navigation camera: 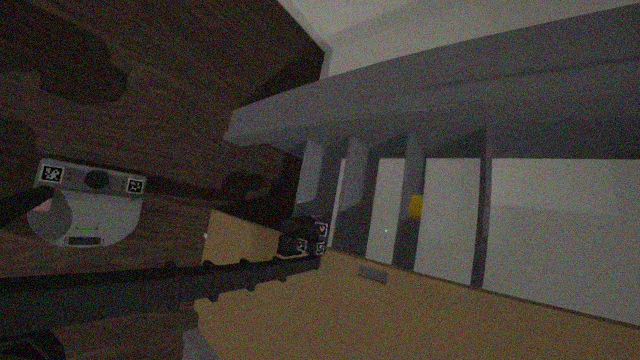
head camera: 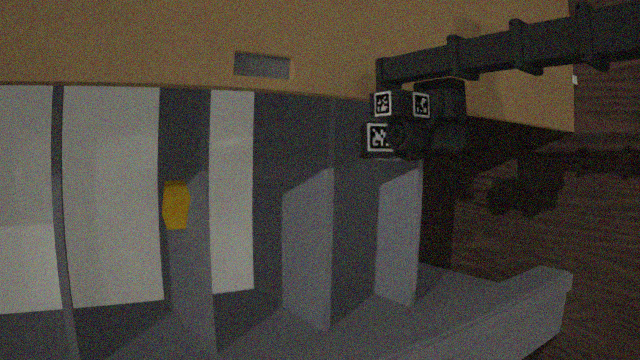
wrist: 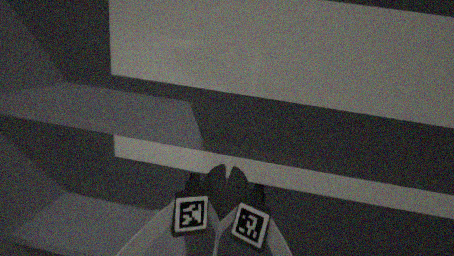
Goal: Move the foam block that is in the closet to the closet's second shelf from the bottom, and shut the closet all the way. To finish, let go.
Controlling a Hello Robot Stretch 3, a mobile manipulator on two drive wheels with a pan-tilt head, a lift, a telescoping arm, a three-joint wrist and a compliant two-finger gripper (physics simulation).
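Seen in the pictures: gripper, between the fingertips: (head camera: 360, 143) (wrist: 226, 184); robot's base, origin of its link: (navigation camera: 97, 178).
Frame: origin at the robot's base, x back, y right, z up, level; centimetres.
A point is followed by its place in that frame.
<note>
A yellow foam block (head camera: 176, 205) {x -10.7, y 95.3, z 104.6 cm} (navigation camera: 415, 206) {x -10.8, y 95.4, z 104.5 cm} rests on the third board (head camera: 192, 260) {x -22.9, y 94.8, z 101.6 cm} up, counting the lowest board as first. It does not show in the wrist view. The grey closet (head camera: 530, 305) {x -38.3, y 54.1, z 29.8 cm} (navigation camera: 280, 112) {x -44.6, y 55.5, z 51.0 cm} stands open; its tan door (head camera: 150, 40) {x 13.4, y 55.4, z 119.4 cm} (navigation camera: 410, 315) {x 18.2, y 55.2, z 115.4 cm} has a recessed handle (head camera: 261, 65) {x 11.6, y 56.7, z 103.4 cm} (navigation camera: 373, 274) {x 11.6, y 56.7, z 103.7 cm}. The head and navigation views are turned, with the closet's bottom towards the dark floor. My gripper (wrist: 226, 184) {x 1.8, y 70.4, z 75.1 cm} is shut and empty at the closet's opening, near the lower boards and well below the block's level. Its fingertips are hidden in the head view.
My dark arm (head camera: 500, 47) {x 10.4, y 27.3, z 91.9 cm} (navigation camera: 125, 287) {x 8.8, y 5.0, z 92.5 cm} extends past the door's face to the wrist. My base (navigation camera: 107, 215) {x 13.2, y 5.6, z 16.0 cm} stands on the wooden floor (navigation camera: 190, 110) {x -45.2, y 31.3, z 0.0 cm}. Two grey boards (wrist: 125, 112) {x -19.0, y 93.9, z 71.2 cm} (wrist: 85, 215) {x -32.6, y 98.0, z 40.7 cm} jut out at the left of the wrist view. A pale wall (navigation camera: 380, 30) {x -159.2, y 131.7, z 60.4 cm} is beyond the closet.
</note>
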